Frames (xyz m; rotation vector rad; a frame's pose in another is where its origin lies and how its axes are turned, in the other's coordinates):
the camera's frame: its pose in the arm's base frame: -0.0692 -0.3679 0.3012 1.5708 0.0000 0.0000
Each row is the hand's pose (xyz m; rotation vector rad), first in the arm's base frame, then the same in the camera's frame.
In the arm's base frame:
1: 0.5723 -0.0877 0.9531 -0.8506 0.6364 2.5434
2: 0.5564 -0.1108 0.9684 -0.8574 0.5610 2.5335
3: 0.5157 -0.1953 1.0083 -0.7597 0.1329 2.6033
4: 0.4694 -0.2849 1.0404 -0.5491 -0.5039 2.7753
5: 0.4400 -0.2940 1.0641 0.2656 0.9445 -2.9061
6: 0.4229 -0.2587 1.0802 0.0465 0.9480 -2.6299
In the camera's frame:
1: 0.6415 0.6519 -0.2802 1.0462 -2.3965 -1.4372
2: 0.6256 0.6672 -0.2571 1.0830 -2.3538 -1.5003
3: 0.5849 0.7071 -0.1726 1.0486 -2.1291 -1.9222
4: 0.5386 0.7392 -0.0830 0.6999 -1.6978 -2.4510
5: 0.5092 0.7629 -0.0739 0.1040 -1.3457 -2.6416
6: 0.4921 0.7790 -0.1092 -0.3191 -1.2153 -2.5853

